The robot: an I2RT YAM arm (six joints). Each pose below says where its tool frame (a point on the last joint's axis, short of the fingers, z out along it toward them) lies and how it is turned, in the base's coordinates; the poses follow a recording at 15 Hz.
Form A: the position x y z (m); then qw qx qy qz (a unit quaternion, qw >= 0).
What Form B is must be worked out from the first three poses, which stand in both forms.
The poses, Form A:
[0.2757, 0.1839, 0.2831, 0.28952, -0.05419, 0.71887, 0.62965]
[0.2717, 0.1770, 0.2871, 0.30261, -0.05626, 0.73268, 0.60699]
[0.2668, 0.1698, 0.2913, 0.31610, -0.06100, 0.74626, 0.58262]
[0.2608, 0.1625, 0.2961, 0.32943, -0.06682, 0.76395, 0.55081]
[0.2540, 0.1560, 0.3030, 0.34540, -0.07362, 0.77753, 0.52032]
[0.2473, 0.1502, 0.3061, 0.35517, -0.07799, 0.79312, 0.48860]
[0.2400, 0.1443, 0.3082, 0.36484, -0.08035, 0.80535, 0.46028]
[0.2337, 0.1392, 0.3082, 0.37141, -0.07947, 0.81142, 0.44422]
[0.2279, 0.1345, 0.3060, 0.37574, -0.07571, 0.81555, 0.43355]
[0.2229, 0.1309, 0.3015, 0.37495, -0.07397, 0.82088, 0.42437]
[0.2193, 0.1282, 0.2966, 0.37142, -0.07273, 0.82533, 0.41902]
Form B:
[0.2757, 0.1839, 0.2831, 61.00, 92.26, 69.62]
[0.2717, 0.1770, 0.2871, 59.11, 94.59, 67.89]
[0.2668, 0.1698, 0.2913, 56.84, 96.96, 66.19]
[0.2608, 0.1625, 0.2961, 54.12, 100.15, 64.12]
[0.2540, 0.1560, 0.3030, 51.01, 102.71, 61.83]
[0.2473, 0.1502, 0.3061, 48.37, 105.68, 59.60]
[0.2400, 0.1443, 0.3082, 45.90, 108.06, 57.30]
[0.2337, 0.1392, 0.3082, 44.51, 109.23, 55.69]
[0.2279, 0.1345, 0.3060, 43.78, 109.98, 54.39]
[0.2229, 0.1309, 0.3015, 43.39, 111.02, 53.69]
[0.2193, 0.1282, 0.2966, 43.41, 111.90, 53.48]

